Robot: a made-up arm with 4 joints. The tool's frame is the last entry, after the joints.
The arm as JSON. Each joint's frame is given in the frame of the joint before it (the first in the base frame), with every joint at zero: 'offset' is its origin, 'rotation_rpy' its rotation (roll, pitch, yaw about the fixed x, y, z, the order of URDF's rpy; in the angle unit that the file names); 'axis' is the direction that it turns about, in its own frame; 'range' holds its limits. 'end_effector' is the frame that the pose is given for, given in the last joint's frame.
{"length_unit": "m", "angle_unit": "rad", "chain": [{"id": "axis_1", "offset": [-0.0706, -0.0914, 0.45], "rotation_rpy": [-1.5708, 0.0, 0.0], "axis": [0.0, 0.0, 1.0], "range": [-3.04, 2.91]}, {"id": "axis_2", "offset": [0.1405, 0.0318, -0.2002], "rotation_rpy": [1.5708, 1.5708, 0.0], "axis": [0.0, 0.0, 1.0], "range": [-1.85, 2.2]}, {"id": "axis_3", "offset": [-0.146, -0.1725, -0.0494], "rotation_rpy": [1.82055, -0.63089, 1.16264], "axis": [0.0, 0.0, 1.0], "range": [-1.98, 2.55]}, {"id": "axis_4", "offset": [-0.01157, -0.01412, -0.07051], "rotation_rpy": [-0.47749, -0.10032, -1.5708], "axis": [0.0, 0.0, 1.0], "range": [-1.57, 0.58]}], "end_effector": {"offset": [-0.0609, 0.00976, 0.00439], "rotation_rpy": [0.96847, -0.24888, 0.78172]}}
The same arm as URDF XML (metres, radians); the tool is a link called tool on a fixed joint. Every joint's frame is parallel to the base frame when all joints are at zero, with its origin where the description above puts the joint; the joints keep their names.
<robot name="arm">
  <joint name="axis_1" type="revolute">
    <parent link="base_link"/>
    <child link="link1"/>
    <origin xyz="-0.0706 -0.0914 0.4500" rpy="0.0000 0.0000 0.0000"/>
    <axis xyz="0 1 0"/>
    <limit lower="-3.0400" upper="2.9100"/>
  </joint>
  <joint name="axis_2" type="revolute">
    <parent link="link1"/>
    <child link="link2"/>
    <origin xyz="0.1405 -0.2002 -0.0318" rpy="0.0000 0.0000 0.0000"/>
    <axis xyz="0 0 1"/>
    <limit lower="-1.8500" upper="2.2000"/>
  </joint>
  <joint name="axis_3" type="revolute">
    <parent link="link2"/>
    <child link="link3"/>
    <origin xyz="-0.1725 0.1460 -0.0494" rpy="0.0000 0.0000 0.0000"/>
    <axis xyz="-0.250809 -0.947234 -0.199607"/>
    <limit lower="-1.9800" upper="2.5500"/>
  </joint>
  <joint name="axis_4" type="revolute">
    <parent link="link3"/>
    <child link="link4"/>
    <origin xyz="0.0179 0.0705 -0.0038" rpy="0.0000 0.0000 0.0000"/>
    <axis xyz="0.063597 -0.984359 0.164293"/>
    <limit lower="-1.5700" upper="0.5800"/>
  </joint>
  <joint name="tool_joint" type="fixed">
    <parent link="link4"/>
    <child link="tool"/>
    <origin xyz="-0.0281 0.0029 0.0550" rpy="2.3383 0.1136 -0.2092"/>
  </joint>
  <link name="base_link"/>
  <link name="link1"/>
  <link name="link2"/>
  <link name="link3"/>
  <link name="link4"/>
  <link name="tool"/>
</robot>

